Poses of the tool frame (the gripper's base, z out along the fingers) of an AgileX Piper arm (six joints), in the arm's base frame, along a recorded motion.
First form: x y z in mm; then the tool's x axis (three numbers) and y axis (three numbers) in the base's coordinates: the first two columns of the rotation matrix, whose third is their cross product.
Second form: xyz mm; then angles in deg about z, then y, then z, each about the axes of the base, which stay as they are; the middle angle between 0 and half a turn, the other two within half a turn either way. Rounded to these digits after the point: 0 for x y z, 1 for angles.
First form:
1: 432, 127, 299, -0.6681, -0.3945, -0.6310, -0.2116, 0.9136, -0.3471
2: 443, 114, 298, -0.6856, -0.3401, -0.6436, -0.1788, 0.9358, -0.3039
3: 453, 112, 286, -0.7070, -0.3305, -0.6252, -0.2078, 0.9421, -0.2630
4: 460, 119, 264, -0.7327, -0.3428, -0.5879, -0.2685, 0.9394, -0.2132
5: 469, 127, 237, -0.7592, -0.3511, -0.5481, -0.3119, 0.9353, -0.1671
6: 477, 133, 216, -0.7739, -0.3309, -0.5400, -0.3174, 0.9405, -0.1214
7: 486, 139, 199, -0.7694, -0.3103, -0.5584, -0.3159, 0.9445, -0.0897
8: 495, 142, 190, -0.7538, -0.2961, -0.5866, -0.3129, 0.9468, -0.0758
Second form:
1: 432, 127, 299, -28.8, 133.9, -7.9
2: 443, 114, 298, -25.3, 134.6, -7.5
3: 453, 112, 286, -22.8, 137.3, -4.7
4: 460, 119, 264, -19.9, 141.3, 0.2
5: 469, 127, 237, -17.0, 145.0, 4.4
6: 477, 133, 216, -12.7, 146.4, 8.0
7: 486, 139, 199, -9.1, 145.6, 10.9
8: 495, 142, 190, -7.4, 143.7, 12.3
